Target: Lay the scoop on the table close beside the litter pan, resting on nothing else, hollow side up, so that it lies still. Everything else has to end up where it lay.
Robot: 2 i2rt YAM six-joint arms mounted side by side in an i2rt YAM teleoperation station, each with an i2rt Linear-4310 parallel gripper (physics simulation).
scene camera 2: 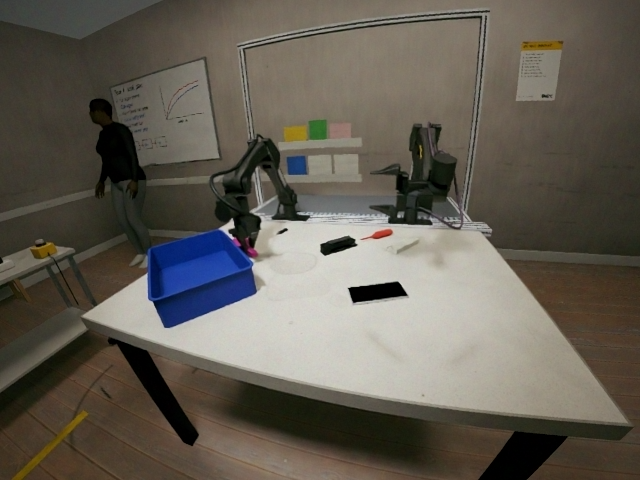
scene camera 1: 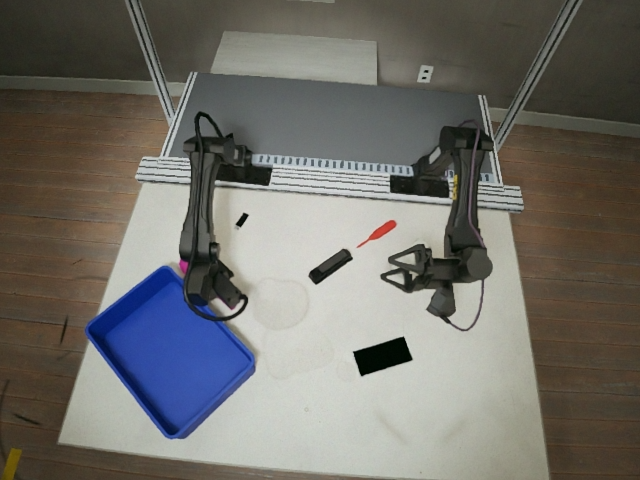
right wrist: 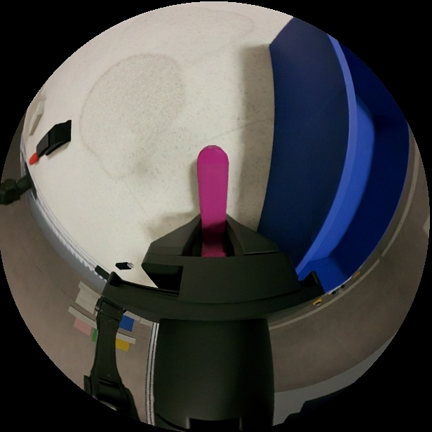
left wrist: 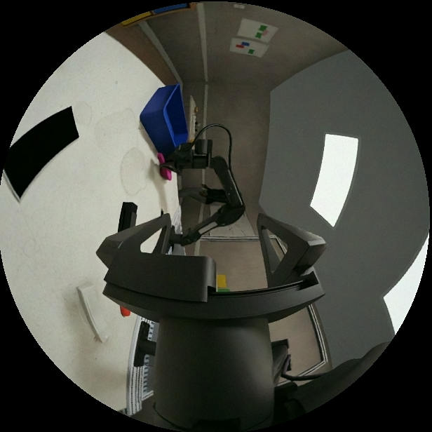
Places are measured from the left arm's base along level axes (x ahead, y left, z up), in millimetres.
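Where they show: left gripper, fingertip midpoint: [scene camera 2: 369,190] [scene camera 1: 384,268]; right gripper, fingertip midpoint: [scene camera 2: 249,253]; left arm's base, origin of the base link: [scene camera 2: 409,222] [scene camera 1: 419,187]; right arm's base, origin of the base link: [scene camera 2: 290,218] [scene camera 1: 241,174].
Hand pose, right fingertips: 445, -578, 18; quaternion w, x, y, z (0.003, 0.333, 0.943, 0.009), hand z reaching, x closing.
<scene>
Things, the pixels of their centre, and the offset from my right fingertips, as dx, dy, dz.
- blue litter pan, body centre: [scene camera 1: 172,349] [scene camera 2: 197,268] +174, -81, +28
- black stapler-like object, body centre: [scene camera 1: 331,264] [scene camera 2: 339,244] -122, +306, +2
- red screwdriver, body centre: [scene camera 1: 375,235] [scene camera 2: 376,235] -239, +434, -4
- black flat phone, body centre: [scene camera 1: 382,356] [scene camera 2: 377,292] +128, +461, -14
- USB stick, body centre: [scene camera 1: 241,221] -250, +18, -14
- white object, body centre: [scene camera 1: 410,257] [scene camera 2: 403,244] -175, +540, -8
The blue litter pan [scene camera 1: 214,405] [scene camera 2: 211,304] [left wrist: 159,122] [right wrist: 310,150] stands on the table at the picture's left in both scene views. The magenta scoop [scene camera 1: 183,266] [scene camera 2: 251,252] [left wrist: 166,174] [right wrist: 213,185] is beside the pan's near-arm side, mostly hidden by the right arm in scene camera 1. My right gripper [scene camera 2: 247,243] [right wrist: 213,217] points down and is shut on the scoop, low over the table beside the pan wall. Whether the scoop touches the table and which way its hollow faces I cannot tell. My left gripper [scene camera 1: 385,267] [scene camera 2: 370,190] is open and empty, raised above the table.
A black stapler-like object [scene camera 1: 330,266] [scene camera 2: 338,244] lies mid-table, near a red screwdriver [scene camera 1: 385,228] [scene camera 2: 381,234]. A black flat phone [scene camera 1: 382,356] [scene camera 2: 377,292], a USB stick [scene camera 1: 241,220] and a white object [scene camera 2: 402,245] [left wrist: 92,312] also lie there.
</scene>
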